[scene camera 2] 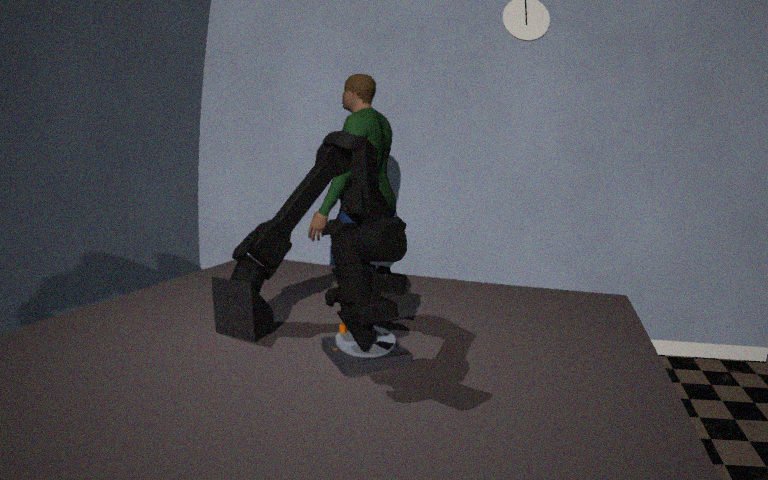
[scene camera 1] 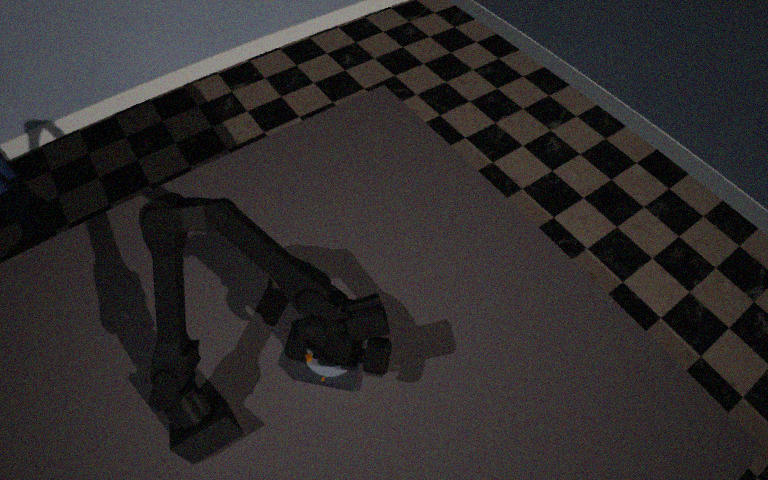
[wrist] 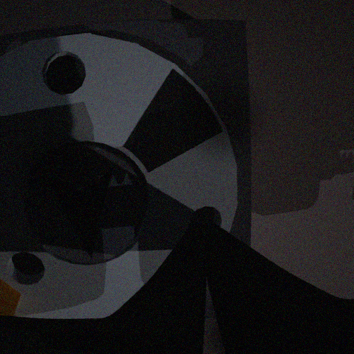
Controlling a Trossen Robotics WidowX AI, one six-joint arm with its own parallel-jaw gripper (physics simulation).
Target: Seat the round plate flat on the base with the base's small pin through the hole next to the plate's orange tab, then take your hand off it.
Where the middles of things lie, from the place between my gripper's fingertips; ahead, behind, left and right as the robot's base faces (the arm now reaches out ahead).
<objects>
I see my gripper 40 mm to the right of the round grey plate (scene camera 2: 386, 340), 20 mm past it and 10 mm below it. From my hand the other things lie so: dark square base (wrist: 213, 52) (40 mm to the left, 20 mm below, 20 mm behind); then round hub (wrist: 85, 202) (40 mm to the left, 20 mm behind).
</objects>
